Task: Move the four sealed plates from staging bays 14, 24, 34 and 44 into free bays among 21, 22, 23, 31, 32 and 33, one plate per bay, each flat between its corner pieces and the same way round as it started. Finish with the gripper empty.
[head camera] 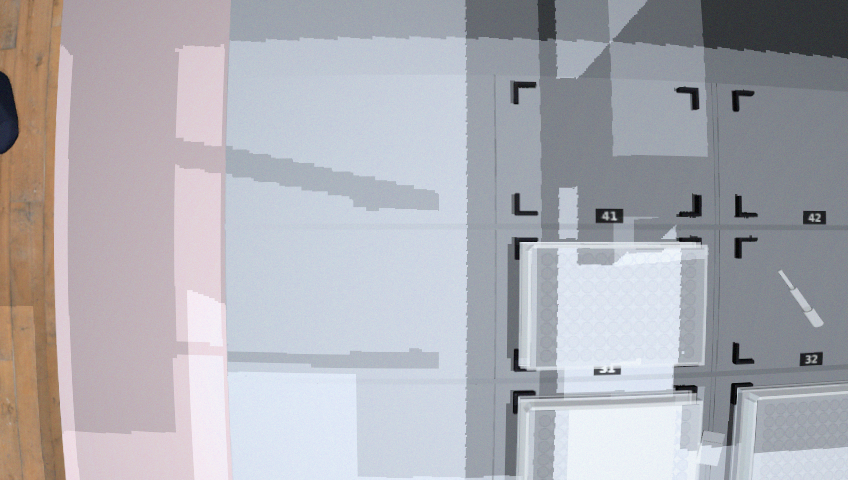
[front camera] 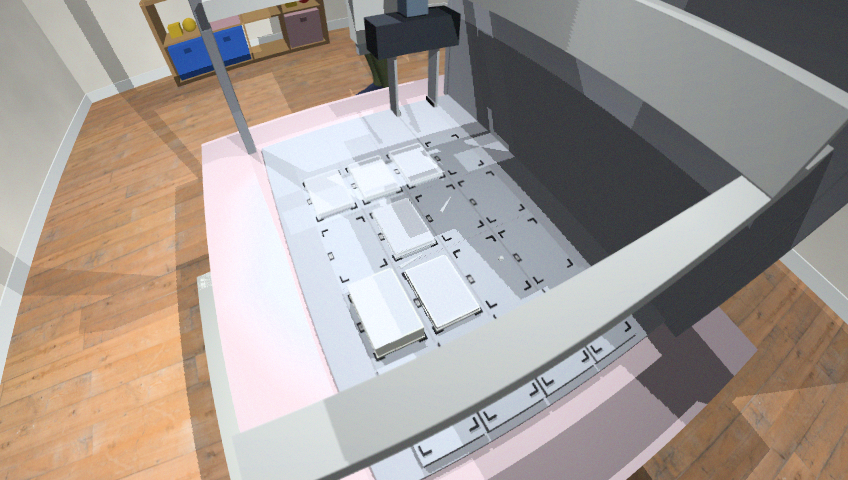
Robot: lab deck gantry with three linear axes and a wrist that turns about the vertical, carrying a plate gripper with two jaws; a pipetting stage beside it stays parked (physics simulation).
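Frame: origin at the robot's base, x ahead, y left, z up, level; centimetres.
Where they show: gripper, fingertip midpoint: (front camera: pixel 413 107); robot's base, link origin: (front camera: pixel 304 183).
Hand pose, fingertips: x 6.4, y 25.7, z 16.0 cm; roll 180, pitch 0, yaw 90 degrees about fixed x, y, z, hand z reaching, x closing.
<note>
Things, the pixels of their top centre, and the offset from my fingertips. "pt": a spot on its surface instead.
- bay 31, surface spot: (head camera: pixel 618 309) (front camera: pixel 414 161) pt dx -0.1, dy -0.2, dz -14.6 cm
- bay 21, surface spot: (head camera: pixel 624 443) (front camera: pixel 379 174) pt dx +0.6, dy -9.3, dz -14.6 cm
- bay 22, surface spot: (head camera: pixel 797 437) pt dx +13.9, dy -9.8, dz -14.6 cm
- bay 23, surface spot: (front camera: pixel 443 291) pt dx +33.5, dy -10.7, dz -14.6 cm
- plate, top centre: (front camera: pixel 327 190) dx +0.0, dy -21.4, dz -14.6 cm
- tall white block, top centre: (front camera: pixel 383 305) dx +32.8, dy -21.4, dz -11.8 cm
- thin white stick, top centre: (head camera: pixel 805 298) (front camera: pixel 445 203) dx +14.8, dy +0.2, dz -15.2 cm
- small pale piece, top centre: (head camera: pixel 710 448) dx +8.2, dy -11.0, dz -15.9 cm
Clear sealed plates lie flat between corner pieces in bay 31 (front camera: pixel 416 161) (head camera: pixel 618 309), bay 21 (front camera: pixel 374 177) (head camera: pixel 624 443), bay 22 (front camera: pixel 404 226) (head camera: pixel 797 437) and bay 23 (front camera: pixel 443 291). The staging bays show in the front view along the near edge, partly behind the beam; their visible parts bear corner pieces and no plate. My gripper (front camera: pixel 414 108) is open and empty, raised over the far end of the deck, past bay 31. It does not show in the head view.
Another plate (front camera: pixel 330 193) lies in bay 11, and a tall white block (front camera: pixel 389 312) in bay 13. A thin white stick (front camera: pixel 445 204) (head camera: pixel 800 299) lies in bay 32. A small pale piece (head camera: pixel 711 449) lies between bays 21 and 22. A pale beam (front camera: pixel 505 318) crosses the front.
</note>
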